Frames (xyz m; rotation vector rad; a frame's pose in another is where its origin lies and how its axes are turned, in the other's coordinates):
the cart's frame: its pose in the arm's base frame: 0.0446 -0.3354 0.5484 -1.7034 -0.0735 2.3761
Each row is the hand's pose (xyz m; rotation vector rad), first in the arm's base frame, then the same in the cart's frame.
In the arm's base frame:
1: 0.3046 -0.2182 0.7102 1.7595 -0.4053 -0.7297
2: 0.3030 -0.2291 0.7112 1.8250 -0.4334 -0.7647
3: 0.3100 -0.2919 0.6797 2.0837 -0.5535 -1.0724
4: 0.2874 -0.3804 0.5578 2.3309 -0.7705 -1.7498
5: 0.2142 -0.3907 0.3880 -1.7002 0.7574 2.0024
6: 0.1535 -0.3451 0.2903 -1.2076 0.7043 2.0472
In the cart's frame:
1: -0.2061 -0.1791 -0.1815 -0.5978 0.9866 1.3947
2: -0.2088 -0.1684 -0.1806 -0.5356 1.0000 1.3382
3: -0.1944 -0.1030 -0.2029 -0.2428 0.9277 1.0434
4: -0.0922 0.0069 -0.2292 0.2073 0.6492 0.5811
5: 0.0860 0.0558 -0.2169 0.5870 0.2261 0.1761
6: 0.2047 0.0363 -0.1880 0.7690 -0.0879 -0.0227

